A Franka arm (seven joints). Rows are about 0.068 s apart.
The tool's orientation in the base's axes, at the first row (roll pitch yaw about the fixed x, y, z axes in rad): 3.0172, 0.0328, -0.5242
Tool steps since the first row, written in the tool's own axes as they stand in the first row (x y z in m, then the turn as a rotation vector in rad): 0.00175, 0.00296, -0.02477, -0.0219, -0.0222, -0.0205; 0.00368, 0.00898, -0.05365, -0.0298, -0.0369, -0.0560; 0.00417, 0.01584, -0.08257, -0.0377, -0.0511, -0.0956; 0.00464, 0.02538, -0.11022, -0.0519, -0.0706, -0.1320; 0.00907, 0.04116, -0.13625, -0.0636, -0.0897, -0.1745; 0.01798, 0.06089, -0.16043, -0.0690, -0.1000, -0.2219
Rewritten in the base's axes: 0.00229, -0.00117, 0.02488, -0.0062, 0.0319, 0.0183; 0.00360, -0.00468, 0.05420, -0.0025, 0.0518, 0.0519; 0.00325, -0.00820, 0.08372, 0.0012, 0.0716, 0.0897; 0.00145, -0.01413, 0.11230, 0.0018, 0.0988, 0.1239; -0.00015, -0.02756, 0.13993, 0.0050, 0.1250, 0.1640; 0.00001, -0.04681, 0.16607, 0.0096, 0.1408, 0.2099
